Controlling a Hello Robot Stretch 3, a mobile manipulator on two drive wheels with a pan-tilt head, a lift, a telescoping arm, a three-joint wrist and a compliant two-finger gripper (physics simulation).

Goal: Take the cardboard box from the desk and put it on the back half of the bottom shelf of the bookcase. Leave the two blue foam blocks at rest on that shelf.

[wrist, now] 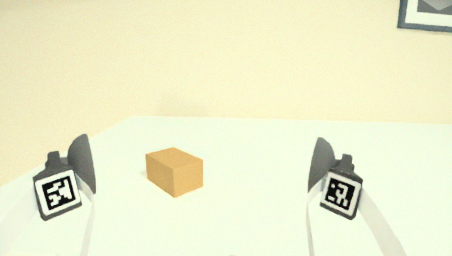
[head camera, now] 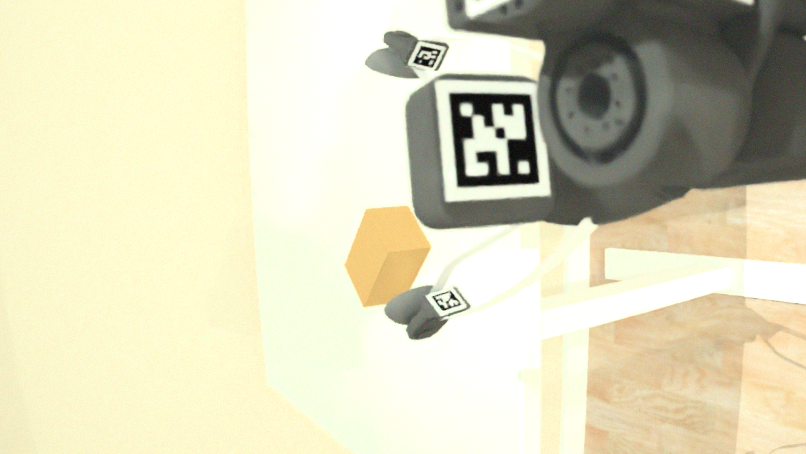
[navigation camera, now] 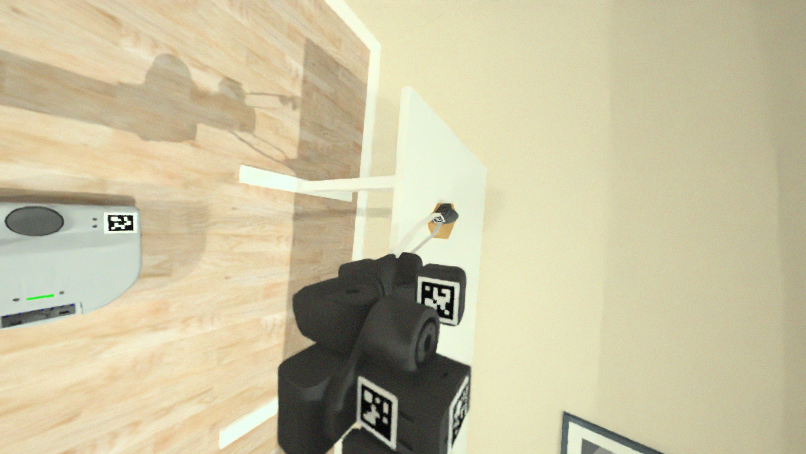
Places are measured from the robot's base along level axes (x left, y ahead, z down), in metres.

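Pixels of known places: gripper, fingertip midpoint: (wrist: 204,156) (head camera: 391,185) (navigation camera: 448,257); robot's base at its link origin: (navigation camera: 37,219).
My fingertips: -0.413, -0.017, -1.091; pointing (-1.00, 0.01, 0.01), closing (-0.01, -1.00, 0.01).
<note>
For each thing: its top centre in the pictures, then the offset to it from my fingertips, as dx, dy, dz. "spot": a spot on its surface instead. Level surfaces: height alone.
- cardboard box at its top centre: (head camera: 364,259) (wrist: 173,156) (navigation camera: 450,221) -0.233, +0.062, +0.090
- white desk at its surface level: dz +0.140
- picture frame at a spot on its surface: (wrist: 401,15) spot: -0.777, -0.748, -0.293
The cardboard box (head camera: 383,239) (navigation camera: 441,230) (wrist: 175,170) is a small orange-brown block lying on the white desk (head camera: 315,338) (navigation camera: 434,152) (wrist: 250,215). My gripper (head camera: 403,183) (wrist: 204,156) is open, with its fingers wide apart over the desk. In the wrist view the box shows left of the middle, nearer the left finger, with its top below the level of the fingertips. In the head view it shows beside the lower finger. In the navigation view one fingertip covers part of the box, and the wrist hides the other. The bookcase and the blue foam blocks do not show.
A plain cream wall (head camera: 124,225) (navigation camera: 564,197) (wrist: 225,60) rises behind the desk. A picture frame (navigation camera: 564,431) (wrist: 401,15) hangs on it. White desk legs (head camera: 778,281) (navigation camera: 270,177) stand on the wooden floor. My base (navigation camera: 84,265) is at the left in the navigation view.
</note>
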